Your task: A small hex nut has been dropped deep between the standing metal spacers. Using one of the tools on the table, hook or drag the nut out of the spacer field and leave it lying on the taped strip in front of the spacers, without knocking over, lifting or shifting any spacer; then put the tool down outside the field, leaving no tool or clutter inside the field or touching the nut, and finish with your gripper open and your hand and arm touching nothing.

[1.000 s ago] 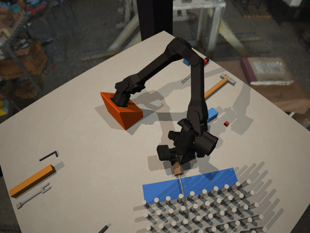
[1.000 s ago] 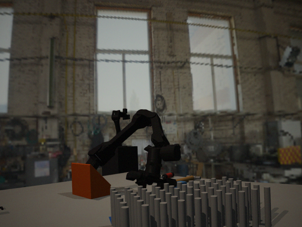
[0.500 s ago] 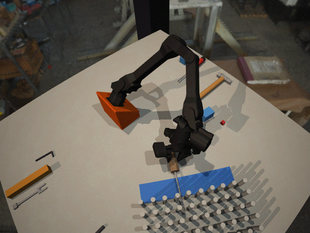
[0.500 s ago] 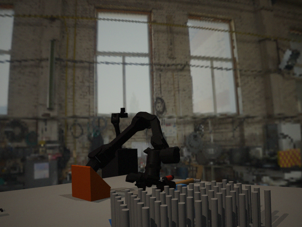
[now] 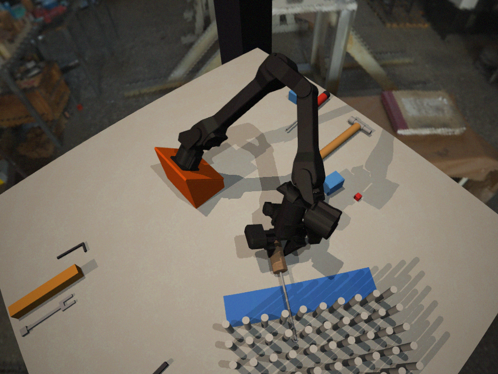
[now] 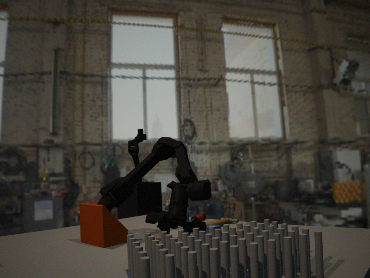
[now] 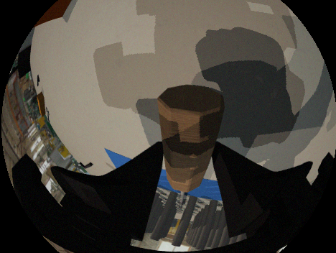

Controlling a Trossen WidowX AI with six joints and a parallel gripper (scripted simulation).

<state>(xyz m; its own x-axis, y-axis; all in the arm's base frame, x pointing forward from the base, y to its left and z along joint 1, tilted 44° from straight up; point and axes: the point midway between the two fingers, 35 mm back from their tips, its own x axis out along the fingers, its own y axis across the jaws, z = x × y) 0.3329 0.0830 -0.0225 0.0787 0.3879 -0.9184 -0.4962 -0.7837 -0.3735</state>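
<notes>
Now: gripper tip 12 cm short of the blue taped strip, 3 cm to the left of it and 2 cm above it. From my gripper tip the other things lie so: L-shaped key 42 cm to the right, 40 cm behind, 1 cm below; orange bar 55 cm to the right, 33 cm behind; small red cube 31 cm to the left, 3 cm ahead, 1 cm below.
</notes>
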